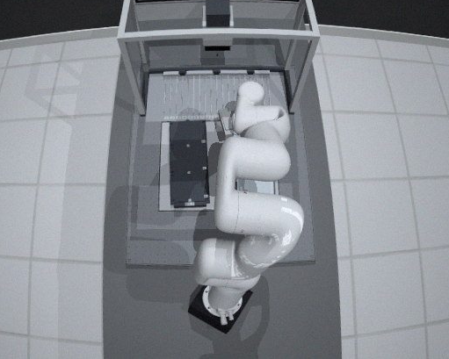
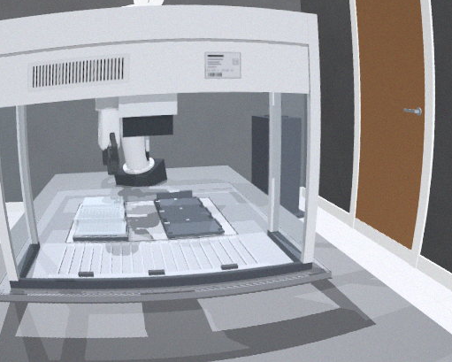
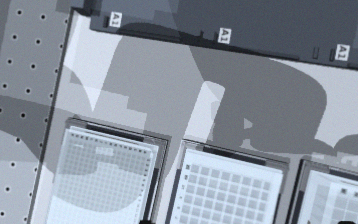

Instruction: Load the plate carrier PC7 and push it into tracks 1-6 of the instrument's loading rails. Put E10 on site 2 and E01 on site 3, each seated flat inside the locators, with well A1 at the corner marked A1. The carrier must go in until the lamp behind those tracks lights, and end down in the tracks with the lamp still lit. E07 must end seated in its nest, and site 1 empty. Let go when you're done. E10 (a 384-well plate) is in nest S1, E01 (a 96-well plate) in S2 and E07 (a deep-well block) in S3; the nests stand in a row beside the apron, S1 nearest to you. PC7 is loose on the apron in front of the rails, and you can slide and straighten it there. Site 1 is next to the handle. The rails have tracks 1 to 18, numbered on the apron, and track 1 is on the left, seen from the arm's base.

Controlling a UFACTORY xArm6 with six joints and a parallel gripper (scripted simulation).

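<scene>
Right now my hand is 1 cm past the dark nest S2, 4 cm to the left of it and 14 cm above it. Round my hand: dark plate carrier PC7: 2 cm ahead, 19 cm to the left, 13 cm below; deep-well block E07: 10 cm ahead, 5 cm to the right, 11 cm below; nest S1: 12 cm behind, 3 cm to the right, 14 cm below.
</scene>
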